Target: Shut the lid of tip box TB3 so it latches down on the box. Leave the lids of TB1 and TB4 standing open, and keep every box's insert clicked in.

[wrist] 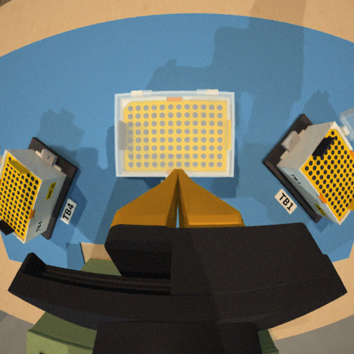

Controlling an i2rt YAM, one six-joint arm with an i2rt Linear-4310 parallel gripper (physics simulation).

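Observation:
The middle box [174, 135] has its clear lid lying over the yellow insert; its label is hidden, and whether the latch has caught cannot be told. The insert shows flat and even through the lid. My gripper [177, 175] is shut and empty, its orange fingertips together at the box's near edge, overlapping it in the wrist view; contact cannot be told. Box TB1 [320, 172] at the right has its yellow insert uncovered, with part of its open lid [348, 121] at the frame edge. Box TB4 [31, 192] at the left also has its yellow insert uncovered; its lid is mostly outside the view.
The boxes are on a blue mat [150, 50] on a light wooden table. The TB4 label [69, 210] and TB1 label [286, 201] lie beside their boxes' dark bases. Green parts [62, 332] show below, behind the black gripper body.

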